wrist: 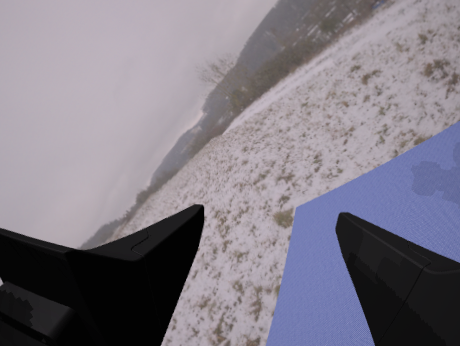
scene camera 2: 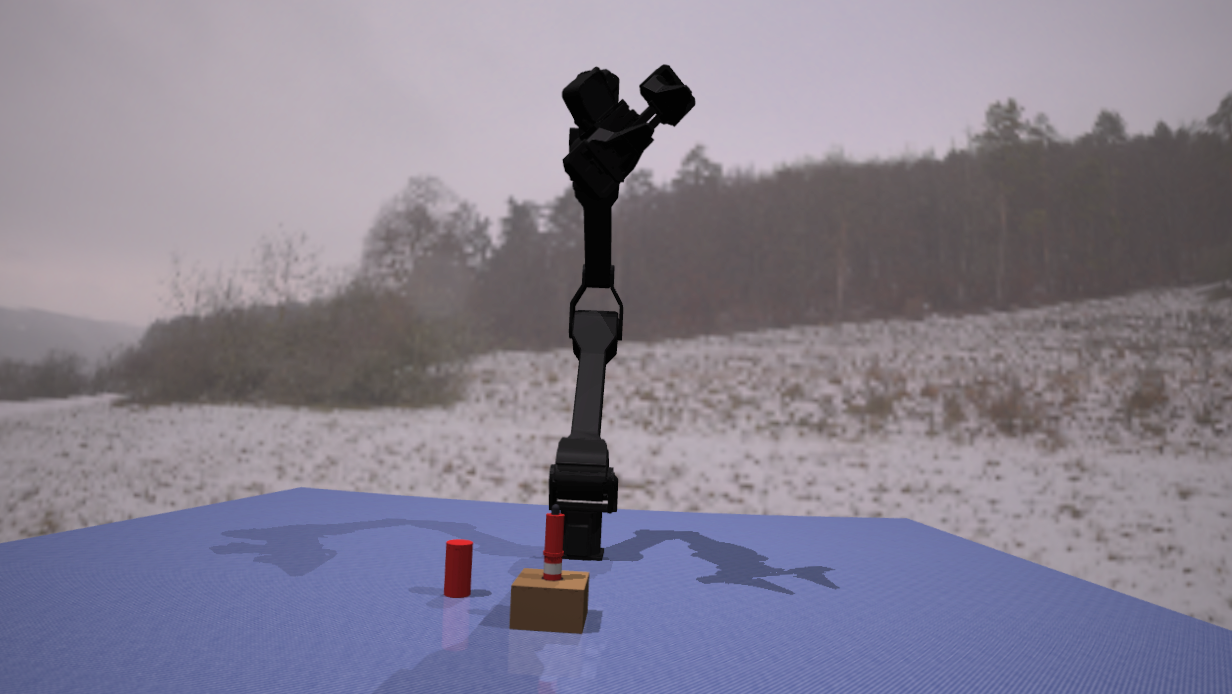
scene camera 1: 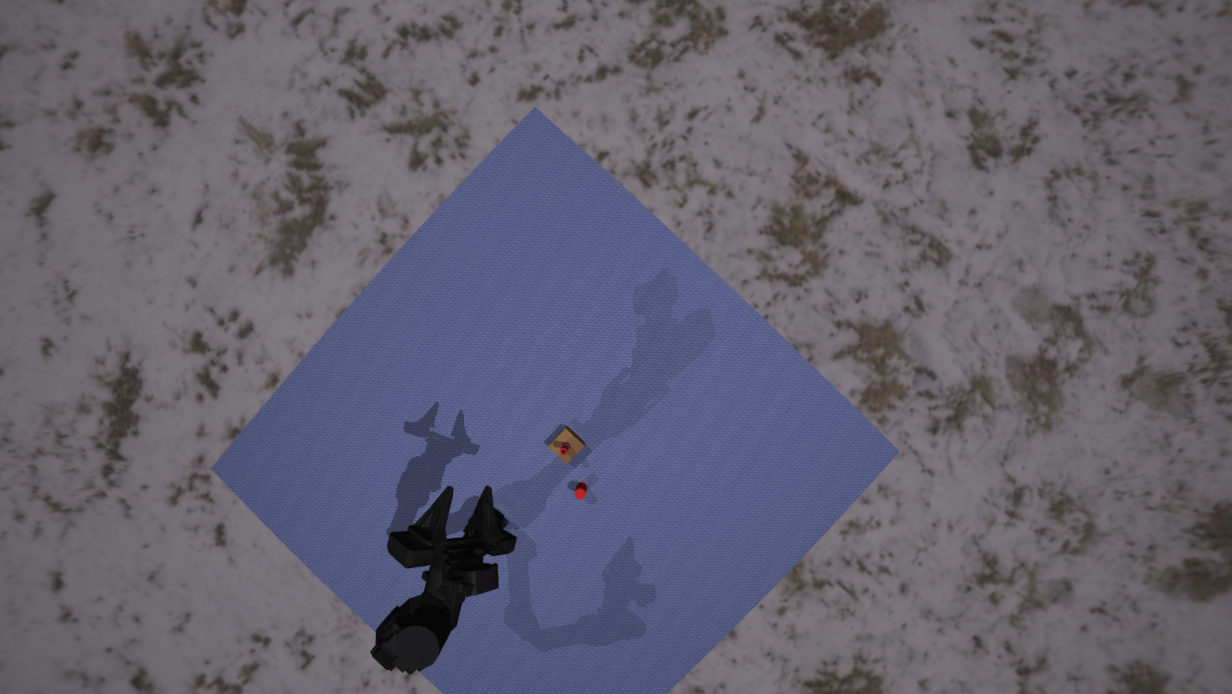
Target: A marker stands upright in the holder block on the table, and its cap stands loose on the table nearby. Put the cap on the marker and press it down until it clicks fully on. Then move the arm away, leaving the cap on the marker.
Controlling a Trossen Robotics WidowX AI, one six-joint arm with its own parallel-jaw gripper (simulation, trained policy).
Labels:
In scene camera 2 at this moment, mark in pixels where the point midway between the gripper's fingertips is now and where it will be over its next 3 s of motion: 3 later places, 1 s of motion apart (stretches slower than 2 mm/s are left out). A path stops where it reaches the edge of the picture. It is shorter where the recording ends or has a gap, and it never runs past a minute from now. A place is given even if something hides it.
My gripper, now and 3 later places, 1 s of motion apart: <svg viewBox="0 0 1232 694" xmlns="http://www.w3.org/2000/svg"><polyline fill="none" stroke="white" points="670,107 642,192 593,275 532,346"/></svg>

